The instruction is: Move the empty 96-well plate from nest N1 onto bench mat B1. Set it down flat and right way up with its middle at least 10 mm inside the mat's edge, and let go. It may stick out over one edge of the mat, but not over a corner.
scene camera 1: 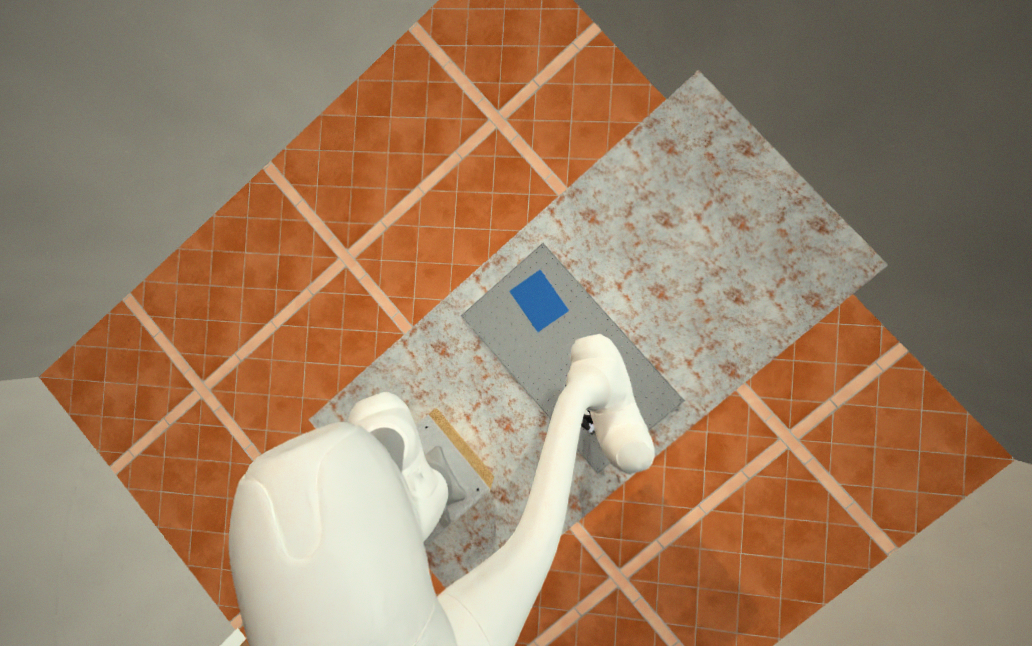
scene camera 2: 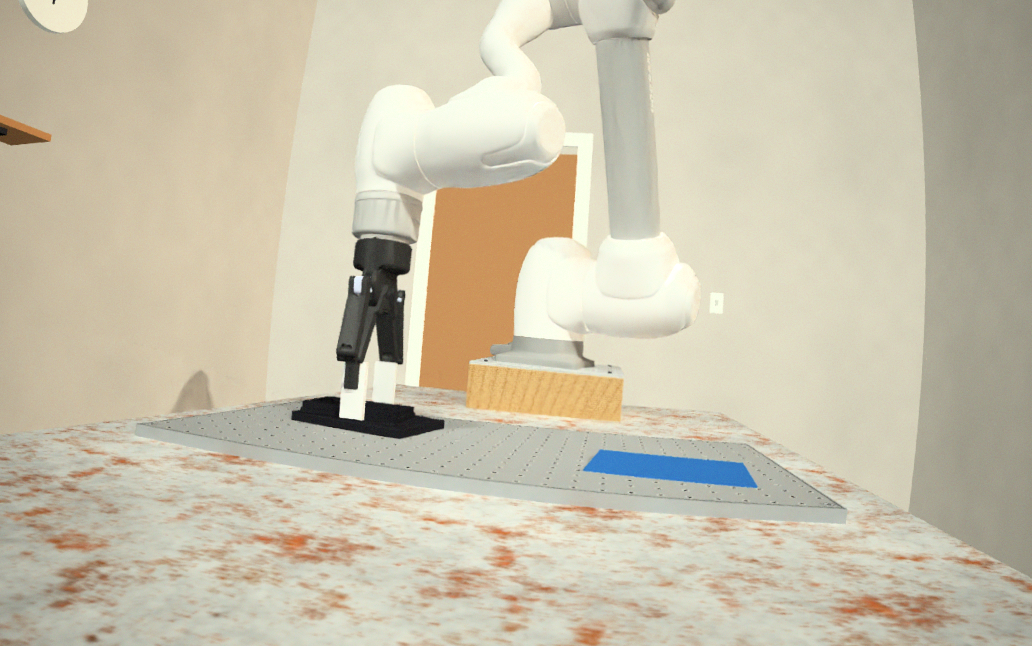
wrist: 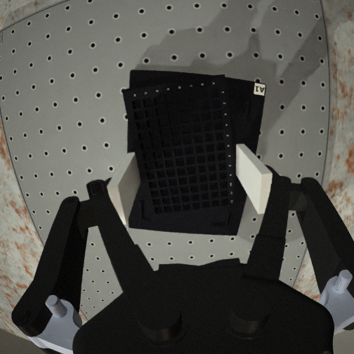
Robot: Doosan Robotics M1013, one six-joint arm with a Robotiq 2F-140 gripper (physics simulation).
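Places are measured from the arm's base along level axes (x up, y left, z back), in metres.
Where they show: gripper, fingertip midpoint: [scene camera 2: 367, 415]; arm's base, origin of the base link: [scene camera 1: 428, 483] [scene camera 2: 546, 363].
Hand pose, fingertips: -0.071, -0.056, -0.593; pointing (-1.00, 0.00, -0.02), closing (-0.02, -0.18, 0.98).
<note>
Things, the pixels of their centre, and the offset from my fingertips, as dx, dy, dz. "spot": a spot on its surface instead. Level surfaces: height alone.
- black nest N1, surface spot: [scene camera 2: 403, 428] spot: -0.001, +0.081, -0.044
- blue rectangle, surface spot: [scene camera 2: 670, 468] [scene camera 1: 542, 298] spot: -0.011, +0.384, -0.017
- grey perforated board, its level: dx -0.013
- mottled stone table top, its level: dx -0.026
The black 96-well plate [wrist: 182, 150] [scene camera 2: 357, 409] lies on the black nest N1 [wrist: 245, 120] [scene camera 2: 403, 428], turned slightly relative to it and off its middle, with its wells facing up. Part of the nest shows past the plate, with an A1 label at one corner. My gripper [wrist: 187, 162] [scene camera 2: 367, 399] points down over the nest and is open. Its white fingertips stand low on either side of the plate, with small gaps. Bench mat B1, a blue rectangle [scene camera 1: 539, 300] [scene camera 2: 670, 468], lies flat. The arm hides the plate and nest in scene camera 1.
A grey perforated board [scene camera 1: 506, 350] [scene camera 2: 517, 457] [wrist: 65, 130] carries the nest and the mat. It lies on a mottled stone table top [scene camera 1: 708, 228] [scene camera 2: 304, 563]. The arm's base stands on a wooden block [scene camera 2: 544, 392] behind the board in scene camera 2.
</note>
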